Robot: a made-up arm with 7 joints. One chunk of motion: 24 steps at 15 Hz.
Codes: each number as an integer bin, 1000 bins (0 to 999) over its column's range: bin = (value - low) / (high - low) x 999, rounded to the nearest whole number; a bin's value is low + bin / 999 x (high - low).
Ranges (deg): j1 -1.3..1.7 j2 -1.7..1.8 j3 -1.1..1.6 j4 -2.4..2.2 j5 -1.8..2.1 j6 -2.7..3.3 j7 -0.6..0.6
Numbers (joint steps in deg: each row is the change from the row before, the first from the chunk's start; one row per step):
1: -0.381 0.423 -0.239 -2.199 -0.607 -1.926 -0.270
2: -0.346 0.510 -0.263 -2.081 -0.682 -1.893 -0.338
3: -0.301 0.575 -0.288 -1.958 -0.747 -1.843 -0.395
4: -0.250 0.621 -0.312 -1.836 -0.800 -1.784 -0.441
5: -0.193 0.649 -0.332 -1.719 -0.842 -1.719 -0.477
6: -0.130 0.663 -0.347 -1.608 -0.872 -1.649 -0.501
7: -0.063 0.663 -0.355 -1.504 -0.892 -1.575 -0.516
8: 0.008 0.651 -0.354 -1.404 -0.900 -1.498 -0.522
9: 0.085 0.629 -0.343 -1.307 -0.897 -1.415 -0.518
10: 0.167 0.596 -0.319 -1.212 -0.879 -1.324 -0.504
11: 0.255 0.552 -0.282 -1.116 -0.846 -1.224 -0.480
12: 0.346 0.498 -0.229 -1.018 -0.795 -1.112 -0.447
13: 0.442 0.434 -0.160 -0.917 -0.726 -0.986 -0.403
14: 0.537 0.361 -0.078 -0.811 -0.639 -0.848 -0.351
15: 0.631 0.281 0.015 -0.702 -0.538 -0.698 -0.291
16: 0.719 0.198 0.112 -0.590 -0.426 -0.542 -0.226
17: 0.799 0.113 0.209 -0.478 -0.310 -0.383 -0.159
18: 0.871 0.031 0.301 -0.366 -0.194 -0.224 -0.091
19: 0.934 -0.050 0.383 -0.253 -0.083 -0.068 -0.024
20: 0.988 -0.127 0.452 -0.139 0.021 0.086 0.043
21: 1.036 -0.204 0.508 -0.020 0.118 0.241 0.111
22: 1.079 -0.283 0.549 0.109 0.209 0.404 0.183
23: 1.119 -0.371 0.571 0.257 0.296 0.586 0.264
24: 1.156 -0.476 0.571 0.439 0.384 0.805 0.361
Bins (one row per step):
1: 306 606 319 44 306 129 275
2: 318 631 310 69 286 134 218
3: 333 649 300 96 270 143 171
4: 350 662 292 122 256 153 132
5: 369 670 284 148 245 163 102
6: 390 674 279 172 238 175 82
7: 412 674 276 195 233 187 70
8: 436 671 276 216 231 200 65
9: 461 665 280 237 231 214 68
10: 489 655 289 258 236 229 80
11: 518 643 303 279 244 246 100
12: 548 627 322 300 257 264 127
13: 580 609 348 322 275 285 164
14: 612 588 378 345 297 308 207
15: 643 565 413 369 323 333 257
16: 672 542 448 393 352 359 311
17: 699 517 484 417 382 386 367
18: 723 494 518 442 411 412 424
19: 744 471 549 466 440 438 480
20: 762 449 574 491 466 464 535
21: 778 427 595 517 491 490 592
22: 792 404 610 545 515 517 652
23: 806 379 618 577 537 547 719
24: 818 349 618 617 559 584 800

